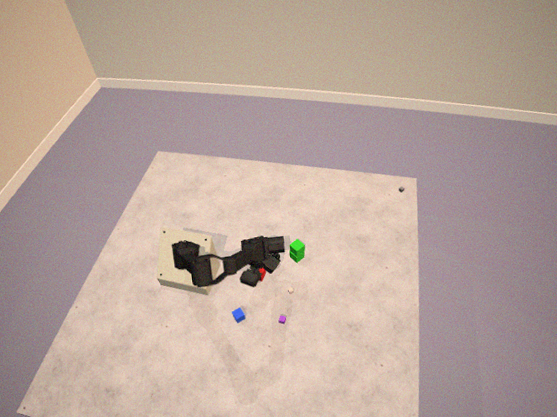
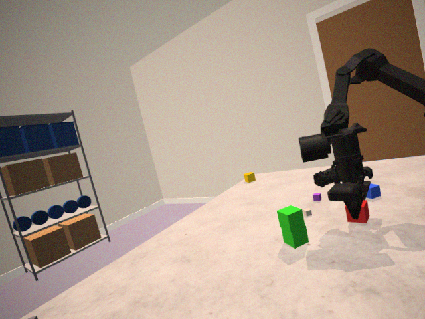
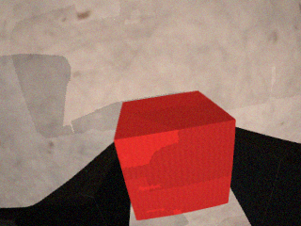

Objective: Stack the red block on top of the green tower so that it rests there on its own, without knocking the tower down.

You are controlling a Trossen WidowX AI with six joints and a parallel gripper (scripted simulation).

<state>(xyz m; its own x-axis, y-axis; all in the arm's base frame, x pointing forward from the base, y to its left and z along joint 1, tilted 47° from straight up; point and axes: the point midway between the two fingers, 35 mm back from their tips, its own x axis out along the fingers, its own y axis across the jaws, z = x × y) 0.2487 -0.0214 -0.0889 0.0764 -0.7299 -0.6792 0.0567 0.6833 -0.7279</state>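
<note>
The white block lies 14 cm ahead of my gripper tip, 3 cm to the right of it and 1 cm below it. Round my gripper tip: blue block: 18 cm to the right, 1 cm behind; then purple block: 15 cm to the right, 14 cm ahead, 1 cm below; then red block: 1 cm above.
</note>
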